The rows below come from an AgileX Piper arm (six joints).
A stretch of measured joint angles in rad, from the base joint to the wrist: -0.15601, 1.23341, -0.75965, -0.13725, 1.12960, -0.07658; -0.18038, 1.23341, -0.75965, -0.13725, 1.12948, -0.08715; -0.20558, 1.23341, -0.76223, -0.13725, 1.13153, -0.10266; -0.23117, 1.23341, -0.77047, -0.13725, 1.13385, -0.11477; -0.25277, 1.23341, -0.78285, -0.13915, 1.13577, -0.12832; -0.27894, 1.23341, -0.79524, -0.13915, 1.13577, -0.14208; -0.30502, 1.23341, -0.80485, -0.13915, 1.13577, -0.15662; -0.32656, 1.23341, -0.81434, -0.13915, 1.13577, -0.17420; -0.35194, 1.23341, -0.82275, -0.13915, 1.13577, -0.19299; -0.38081, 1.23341, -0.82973, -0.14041, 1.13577, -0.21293
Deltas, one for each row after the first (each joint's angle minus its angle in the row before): -0.02437, 0.00000, 0.00000, 0.00000, -0.00012, -0.01057; -0.02520, 0.00000, -0.00258, 0.00000, 0.00205, -0.01551; -0.02559, 0.00000, -0.00824, 0.00000, 0.00232, -0.01211; -0.02160, 0.00000, -0.01238, -0.00190, 0.00192, -0.01355; -0.02617, 0.00000, -0.01239, 0.00000, 0.00000, -0.01376; -0.02608, 0.00000, -0.00961, 0.00000, 0.00000, -0.01454; -0.02154, 0.00000, -0.00949, 0.00000, 0.00000, -0.01758; -0.02538, 0.00000, -0.00841, 0.00000, 0.00000, -0.01879; -0.02887, 0.00000, -0.00698, -0.00126, 0.00000, -0.01994
